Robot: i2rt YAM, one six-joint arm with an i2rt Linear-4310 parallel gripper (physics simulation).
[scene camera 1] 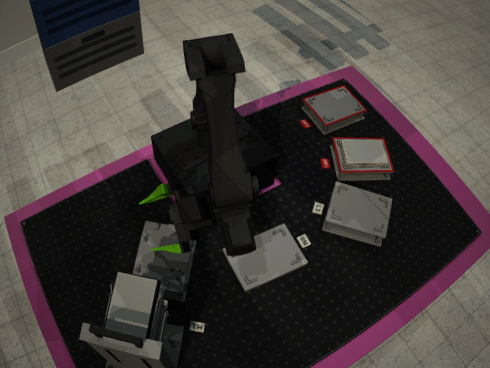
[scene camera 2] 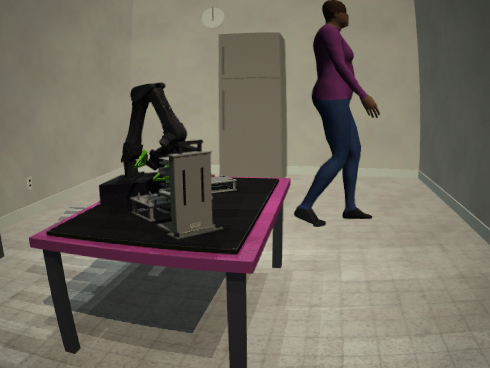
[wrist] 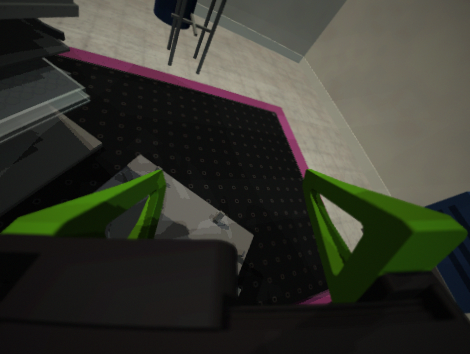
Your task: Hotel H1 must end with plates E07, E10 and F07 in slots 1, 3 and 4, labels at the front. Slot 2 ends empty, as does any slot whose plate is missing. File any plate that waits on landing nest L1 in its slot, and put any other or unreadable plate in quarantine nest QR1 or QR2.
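Frame: origin at the arm's base, x ahead, y left, z up, level; centimetres.
Seen in the pictures: gripper, fingertip midpoint: (scene camera 1: 145, 227) (scene camera 2: 143, 173) (wrist: 234, 177); arm's base, link origin: (scene camera 2: 132, 178).
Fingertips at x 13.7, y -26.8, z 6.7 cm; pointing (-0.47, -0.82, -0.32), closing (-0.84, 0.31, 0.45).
Observation:
Offsets run from my fingertips to a thing's top centre. "spot": to the spot under its first point.
Hotel H1 (scene camera 1: 122, 338) (scene camera 2: 193, 197) stands upright at the table's near left; in the wrist view, its shelves lie at the left edge, with a translucent plate {spot: dx +11.2, dy -9.0, dz -3.6 cm} (wrist: 42, 102) between them. Its code and slot number cannot be read. My gripper (scene camera 1: 146, 226) (scene camera 2: 146, 171) (wrist: 234, 177) is open and empty, beside the hotel above a grey pegged stand (scene camera 1: 162, 257) (scene camera 2: 144, 201) (wrist: 192, 200). Landing nest L1 {dx +21.3, dy +46.3, dz -10.4 cm} (scene camera 1: 357, 210), on the right, bears no plate. The nearer red-rimmed quarantine nest {spot: dx +8.9, dy +51.3, dz -14.6 cm} (scene camera 1: 338, 175) bears a pale plate {dx +9.4, dy +60.7, dz -10.5 cm} (scene camera 1: 364, 151); the farther quarantine nest {dx -8.7, dy +68.2, dz -11.4 cm} (scene camera 1: 335, 105) bears none.
A low grey nest {dx +14.8, dy +21.1, dz -14.2 cm} (scene camera 1: 272, 267), labelled N6, lies mid-table, partly under my arm. The black arm base (scene camera 1: 172, 150) (scene camera 2: 120, 192) stands at the back edge. The table has a magenta rim (scene camera 1: 425, 305) (scene camera 2: 150, 257) (wrist: 200, 90). A person (scene camera 2: 332, 75) stands beyond it.

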